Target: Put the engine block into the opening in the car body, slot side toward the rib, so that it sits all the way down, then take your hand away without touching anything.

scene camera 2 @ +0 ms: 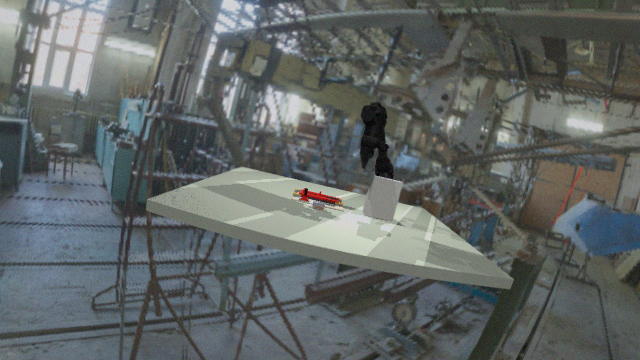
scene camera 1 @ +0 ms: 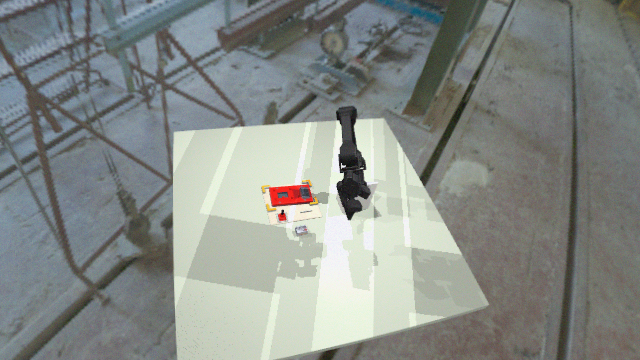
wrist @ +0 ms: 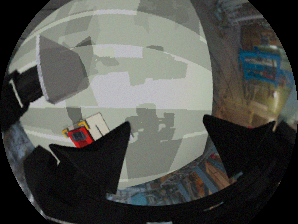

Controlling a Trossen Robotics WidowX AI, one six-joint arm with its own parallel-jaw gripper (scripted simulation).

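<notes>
There's a car body here that I can see, and my gripper is open and holding nothing.
</notes>
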